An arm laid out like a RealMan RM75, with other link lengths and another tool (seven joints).
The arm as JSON. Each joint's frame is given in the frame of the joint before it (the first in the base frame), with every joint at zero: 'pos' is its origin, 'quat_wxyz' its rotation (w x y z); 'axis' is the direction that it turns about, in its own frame. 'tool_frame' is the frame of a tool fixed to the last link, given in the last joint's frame.
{
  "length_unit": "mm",
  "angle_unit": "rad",
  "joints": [
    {
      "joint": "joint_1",
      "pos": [
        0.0,
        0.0,
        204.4
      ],
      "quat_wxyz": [
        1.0,
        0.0,
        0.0,
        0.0
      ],
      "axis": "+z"
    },
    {
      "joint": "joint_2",
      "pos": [
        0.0,
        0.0,
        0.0
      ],
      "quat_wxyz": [
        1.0,
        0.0,
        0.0,
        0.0
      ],
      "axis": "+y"
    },
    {
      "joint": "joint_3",
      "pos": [
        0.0,
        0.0,
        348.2
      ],
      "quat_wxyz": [
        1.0,
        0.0,
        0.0,
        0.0
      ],
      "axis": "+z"
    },
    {
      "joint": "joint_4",
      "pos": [
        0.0,
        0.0,
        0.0
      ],
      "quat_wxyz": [
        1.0,
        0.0,
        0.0,
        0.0
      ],
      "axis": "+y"
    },
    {
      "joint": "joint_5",
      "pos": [
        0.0,
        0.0,
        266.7
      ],
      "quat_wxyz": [
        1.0,
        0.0,
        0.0,
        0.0
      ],
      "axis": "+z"
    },
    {
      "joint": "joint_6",
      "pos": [
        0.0,
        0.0,
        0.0
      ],
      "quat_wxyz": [
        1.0,
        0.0,
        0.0,
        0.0
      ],
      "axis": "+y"
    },
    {
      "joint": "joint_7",
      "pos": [
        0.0,
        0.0,
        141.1
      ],
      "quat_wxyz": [
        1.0,
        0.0,
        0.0,
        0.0
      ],
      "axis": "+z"
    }
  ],
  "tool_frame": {
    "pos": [
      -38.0,
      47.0,
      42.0
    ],
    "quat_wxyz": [
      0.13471,
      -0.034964,
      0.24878,
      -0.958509
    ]
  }
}
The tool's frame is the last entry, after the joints.
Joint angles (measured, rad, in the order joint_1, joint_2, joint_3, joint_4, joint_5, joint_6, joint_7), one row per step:
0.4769 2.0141 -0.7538 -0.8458 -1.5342 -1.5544 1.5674
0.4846 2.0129 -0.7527 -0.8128 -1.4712 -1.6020 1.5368
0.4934 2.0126 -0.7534 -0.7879 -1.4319 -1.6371 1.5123
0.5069 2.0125 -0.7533 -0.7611 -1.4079 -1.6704 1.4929
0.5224 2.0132 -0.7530 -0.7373 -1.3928 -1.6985 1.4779
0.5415 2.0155 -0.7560 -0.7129 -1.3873 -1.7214 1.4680
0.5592 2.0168 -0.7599 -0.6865 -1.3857 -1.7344 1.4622
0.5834 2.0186 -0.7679 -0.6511 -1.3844 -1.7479 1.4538
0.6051 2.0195 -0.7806 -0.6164 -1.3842 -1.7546 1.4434
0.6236 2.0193 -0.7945 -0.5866 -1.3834 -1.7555 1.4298
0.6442 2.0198 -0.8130 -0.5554 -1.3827 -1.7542 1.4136
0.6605 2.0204 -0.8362 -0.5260 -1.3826 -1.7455 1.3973
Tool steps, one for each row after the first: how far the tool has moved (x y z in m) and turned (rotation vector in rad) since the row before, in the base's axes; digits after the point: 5 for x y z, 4 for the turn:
-0.00556 -0.00701 0.00438 0.0062 0.0609 0.0547
-0.00443 -0.00470 0.00169 0.0036 0.0384 0.0429
-0.00460 -0.00321 -0.00054 -0.0058 0.0296 0.0389
-0.00502 -0.00184 -0.00150 -0.0085 0.0231 0.0344
-0.00618 -0.00033 -0.00422 -0.0184 0.0168 0.0307
-0.00471 0.00120 -0.00480 -0.0206 0.0131 0.0173
-0.00666 0.00200 -0.00717 -0.0281 0.0143 0.0215
-0.00575 0.00213 -0.00803 -0.0267 0.0074 0.0162
-0.00482 0.00217 -0.00731 -0.0184 0.0015 0.0128
-0.00586 0.00217 -0.00887 -0.0200 -0.0019 0.0150
-0.00429 0.00191 -0.01002 -0.0193 -0.0086 0.0075

